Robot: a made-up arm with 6 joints. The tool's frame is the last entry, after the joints.
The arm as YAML. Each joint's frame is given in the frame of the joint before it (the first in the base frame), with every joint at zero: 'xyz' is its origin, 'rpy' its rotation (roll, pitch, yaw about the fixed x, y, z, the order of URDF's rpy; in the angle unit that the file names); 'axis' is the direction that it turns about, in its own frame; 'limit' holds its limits. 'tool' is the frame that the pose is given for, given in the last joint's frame.
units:
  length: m
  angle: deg
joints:
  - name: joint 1
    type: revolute
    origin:
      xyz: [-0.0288, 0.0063, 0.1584]
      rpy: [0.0, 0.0, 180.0]
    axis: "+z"
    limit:
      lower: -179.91
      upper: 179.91
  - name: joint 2
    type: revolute
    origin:
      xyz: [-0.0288, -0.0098, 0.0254]
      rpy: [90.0, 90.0, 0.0]
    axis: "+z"
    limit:
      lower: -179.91
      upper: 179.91
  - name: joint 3
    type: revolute
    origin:
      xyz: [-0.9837, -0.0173, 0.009]
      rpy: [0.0, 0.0, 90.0]
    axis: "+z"
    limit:
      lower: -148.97
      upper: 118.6
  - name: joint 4
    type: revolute
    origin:
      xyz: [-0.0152, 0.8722, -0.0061]
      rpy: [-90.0, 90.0, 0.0]
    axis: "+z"
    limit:
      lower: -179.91
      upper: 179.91
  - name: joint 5
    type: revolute
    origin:
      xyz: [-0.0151, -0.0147, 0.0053]
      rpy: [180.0, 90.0, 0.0]
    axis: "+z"
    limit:
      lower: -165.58
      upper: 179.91
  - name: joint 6
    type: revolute
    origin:
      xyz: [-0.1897, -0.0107, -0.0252]
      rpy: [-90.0, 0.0, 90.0]
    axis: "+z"
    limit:
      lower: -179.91
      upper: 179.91
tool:
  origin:
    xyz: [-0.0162, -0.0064, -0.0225]
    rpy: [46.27, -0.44, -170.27]
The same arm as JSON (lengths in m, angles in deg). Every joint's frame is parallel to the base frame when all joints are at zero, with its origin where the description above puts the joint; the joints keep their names.
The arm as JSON. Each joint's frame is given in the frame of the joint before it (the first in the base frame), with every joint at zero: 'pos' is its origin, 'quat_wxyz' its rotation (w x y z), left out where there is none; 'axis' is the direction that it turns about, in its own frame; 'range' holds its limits. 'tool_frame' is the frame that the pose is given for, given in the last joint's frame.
{"length_unit": "m", "angle_unit": "deg", "joints": [{"joint": "joint 1", "pos": [-0.0288, 0.0063, 0.1584], "axis": [0.0, 0.0, 1.0], "range": [-179.91, 179.91]}, {"joint": "joint 2", "pos": [0.0288, 0.0098, 0.0254], "axis": [0.0, 1.0, 0.0], "range": [-179.91, 179.91]}, {"joint": "joint 3", "pos": [0.0173, 0.009, 0.9837], "axis": [0.0, 1.0, 0.0], "range": [-148.97, 118.6]}, {"joint": "joint 4", "pos": [0.0152, -0.0061, 0.8722], "axis": [0.0, 0.0, 1.0], "range": [-179.91, 179.91]}, {"joint": "joint 5", "pos": [-0.0147, 0.0151, 0.0053], "axis": [0.0, 1.0, 0.0], "range": [-165.58, 179.91]}, {"joint": "joint 6", "pos": [0.0107, -0.0252, 0.1897], "axis": [0.0, 0.0, 1.0], "range": [-179.91, 179.91]}], "tool_frame": {"pos": [0.0162, 0.0064, -0.0225], "quat_wxyz": [0.916134, 0.39178, 0.029803, 0.079491]}}
